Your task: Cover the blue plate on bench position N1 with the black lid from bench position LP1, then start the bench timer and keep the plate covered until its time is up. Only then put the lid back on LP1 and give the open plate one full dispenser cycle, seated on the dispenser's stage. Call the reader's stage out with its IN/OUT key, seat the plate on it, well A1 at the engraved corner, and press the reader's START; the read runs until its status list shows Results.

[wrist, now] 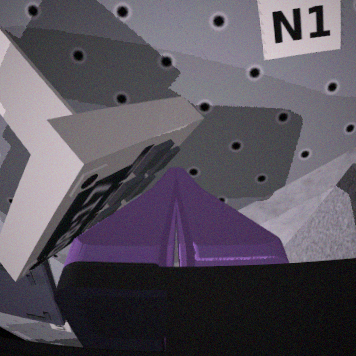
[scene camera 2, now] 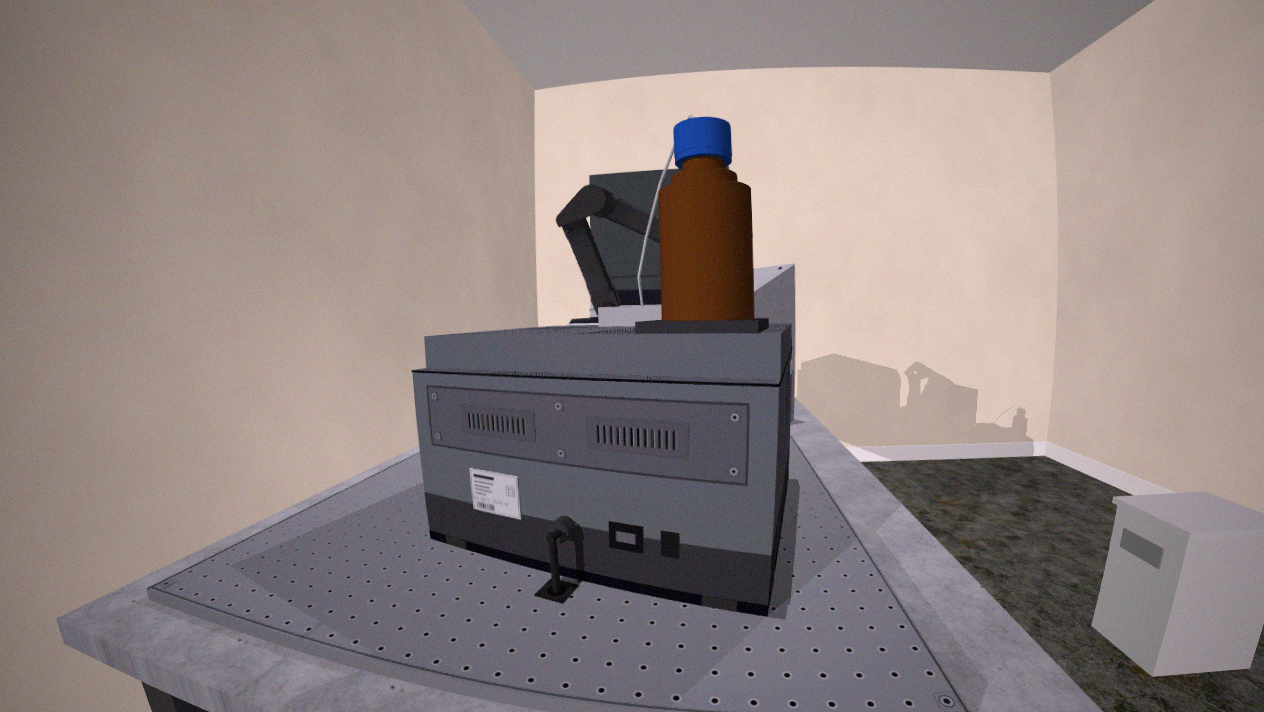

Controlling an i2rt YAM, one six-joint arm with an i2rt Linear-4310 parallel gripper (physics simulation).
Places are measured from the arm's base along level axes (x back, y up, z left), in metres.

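Pixels of known places: gripper, fingertip midpoint: [wrist: 175, 178].
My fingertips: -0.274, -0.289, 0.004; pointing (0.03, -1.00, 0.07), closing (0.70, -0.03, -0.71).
Ahead of a thing's pixels: the offset from my fingertips to its top centre, as dx, dy, dz. "pt": to the spot under its first point. Level surfaces: height alone.
The bench timer @(pt -0.042, +0.036, -0.025) [wrist: 125, 125] is a pale box at the left of the wrist view. Its dark display and keys are seen at a steep slant, and the digits are unreadable. My gripper [wrist: 175, 178] is shut and empty, its purple fingertips together beside the timer's keyed face. The fingers overlap the face's lower right edge in the wrist view; I cannot tell whether they touch it. The N1 label @(pt -0.015, -0.009, -0.081) [wrist: 301, 27] lies at the top right. The blue plate and the black lid do not show in either view. The fingers are hidden in the scene view.
In the scene view, a big grey instrument @(pt +0.068, +0.082, +0.708) [scene camera 2: 601, 495] stands on the perforated board @(dy -0.009) [scene camera 2: 353, 583], with a brown blue-capped bottle @(pt +0.160, +0.291, +0.696) [scene camera 2: 705, 247] on top. The dark arm [scene camera 2: 588, 256] shows behind it. A white box [scene camera 2: 1167, 583] stands at the right. A dark housing @(pt +0.009, +0.000, +0.198) [wrist: 27, 300] shows lower left in the wrist view.
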